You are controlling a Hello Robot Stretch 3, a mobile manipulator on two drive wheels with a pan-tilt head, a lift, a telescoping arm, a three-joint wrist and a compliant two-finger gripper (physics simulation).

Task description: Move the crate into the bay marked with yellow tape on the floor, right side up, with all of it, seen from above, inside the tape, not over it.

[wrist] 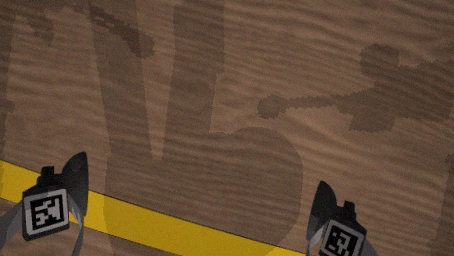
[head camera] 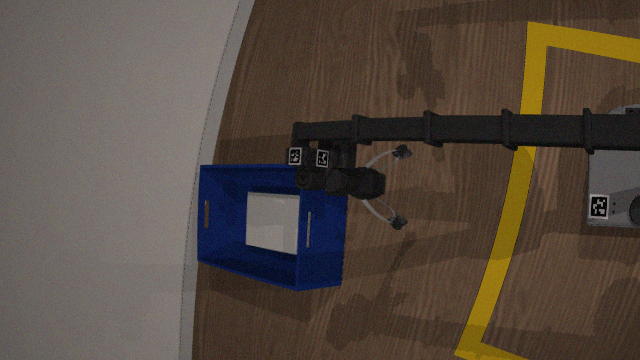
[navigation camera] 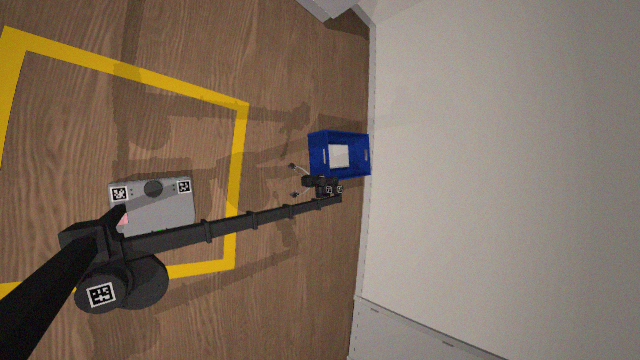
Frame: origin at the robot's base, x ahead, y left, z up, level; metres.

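Where they show: gripper, fingertip midpoint: [wrist: 203, 188] [head camera: 405, 187] [navigation camera: 290, 180]; robot's base at its link origin: [navigation camera: 153, 187].
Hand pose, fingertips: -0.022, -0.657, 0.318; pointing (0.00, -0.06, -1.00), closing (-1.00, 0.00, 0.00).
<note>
Each offset is from my fingertips to the top centre of the thing, as dx, dy, dz.
The blue crate {+0.144, -0.726, -0.097} [head camera: 325, 250] [navigation camera: 316, 155] stands upright on the floor, open side up, with one end close to the wall. It is outside the yellow tape bay [head camera: 517, 190] [navigation camera: 240, 150] [wrist: 145, 222]. A white block or panel {+0.144, -0.726, -0.246} [head camera: 272, 220] [navigation camera: 339, 156] shows inside it. My gripper [head camera: 400, 186] [navigation camera: 293, 180] [wrist: 203, 188] is open and empty, its fingers pointing away from the crate, towards the bay. In the head view, the wrist covers one corner of the crate; its height above the crate is hard to tell. The crate does not show in the wrist view.
My base [head camera: 610, 175] [navigation camera: 165, 210] stands inside the tape. The extended arm [head camera: 465, 130] [navigation camera: 270, 216] crosses over the bay's edge towards the wall [head camera: 100, 150] [navigation camera: 475, 150]. A grey panel [navigation camera: 400, 332] is at the lower right of the navigation view.
</note>
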